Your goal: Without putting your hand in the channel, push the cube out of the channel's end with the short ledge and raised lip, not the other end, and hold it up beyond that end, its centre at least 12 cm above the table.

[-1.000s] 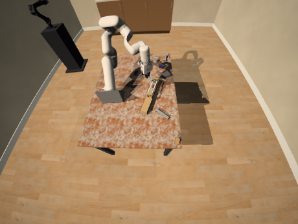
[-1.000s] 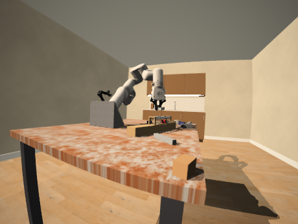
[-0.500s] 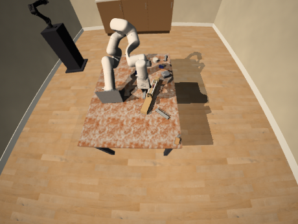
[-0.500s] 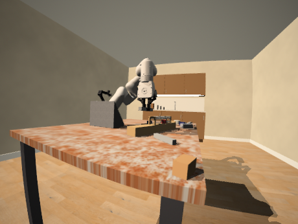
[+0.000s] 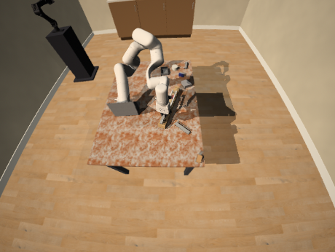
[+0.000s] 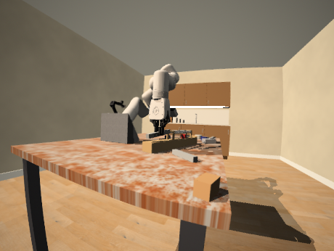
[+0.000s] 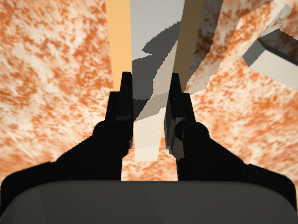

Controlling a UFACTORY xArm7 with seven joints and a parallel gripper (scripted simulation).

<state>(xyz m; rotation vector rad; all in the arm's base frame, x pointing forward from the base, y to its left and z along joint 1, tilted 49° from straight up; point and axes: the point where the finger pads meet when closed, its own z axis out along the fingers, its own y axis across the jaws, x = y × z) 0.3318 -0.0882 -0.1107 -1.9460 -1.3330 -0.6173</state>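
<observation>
Right now the pale grey stick is 14 cm ahead of my hand, 9 cm to the right of it and 8 cm below it. Round my hand: red cube 20 cm to the left, 8 cm ahead, 4 cm below; then tan block 34 cm to the right, 23 cm ahead, 8 cm below; then channel 17 cm to the left, 7 cm ahead, 4 cm below.
</observation>
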